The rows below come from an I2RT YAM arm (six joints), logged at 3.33 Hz.
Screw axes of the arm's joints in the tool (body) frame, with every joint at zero. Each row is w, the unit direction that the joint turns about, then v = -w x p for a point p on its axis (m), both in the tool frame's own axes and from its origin. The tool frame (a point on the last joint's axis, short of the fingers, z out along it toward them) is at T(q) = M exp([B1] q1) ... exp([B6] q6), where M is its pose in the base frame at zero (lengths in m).
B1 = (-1, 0, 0, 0, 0.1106, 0)
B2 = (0, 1, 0, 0.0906, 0, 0.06)
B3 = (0, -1, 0, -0.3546, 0, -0.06)
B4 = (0, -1, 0, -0.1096, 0, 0)
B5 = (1, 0, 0, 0, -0.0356, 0)
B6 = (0, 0, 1, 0, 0, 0)
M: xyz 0.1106 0 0.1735 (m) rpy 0 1.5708 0 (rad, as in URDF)
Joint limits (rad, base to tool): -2.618..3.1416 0..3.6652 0..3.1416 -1.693..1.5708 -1.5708..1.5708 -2.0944..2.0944
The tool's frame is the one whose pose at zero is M.
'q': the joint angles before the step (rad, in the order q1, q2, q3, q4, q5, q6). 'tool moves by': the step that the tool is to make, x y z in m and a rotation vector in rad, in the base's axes. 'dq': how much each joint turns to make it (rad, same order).
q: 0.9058, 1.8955, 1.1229, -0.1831, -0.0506, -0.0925
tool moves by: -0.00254, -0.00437, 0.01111, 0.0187, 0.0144, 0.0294
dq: -0.0055, -0.0386, -0.0037, -0.0302, -0.0388, -0.0152
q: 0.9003, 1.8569, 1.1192, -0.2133, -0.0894, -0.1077
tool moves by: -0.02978, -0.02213, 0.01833, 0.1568, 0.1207, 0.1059
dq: 0.0063, -0.1636, -0.1423, 0.0346, -0.2131, 0.0369
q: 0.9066, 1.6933, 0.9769, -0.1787, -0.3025, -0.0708
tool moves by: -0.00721, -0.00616, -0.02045, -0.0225, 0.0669, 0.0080
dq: 0.0021, 0.0187, -0.0572, 0.0232, -0.0345, 0.0198
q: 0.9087, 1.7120, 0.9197, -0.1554, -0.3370, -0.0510
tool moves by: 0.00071, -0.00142, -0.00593, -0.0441, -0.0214, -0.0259
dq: 0.0009, 0.0125, -0.0043, -0.0060, 0.0514, -0.0035
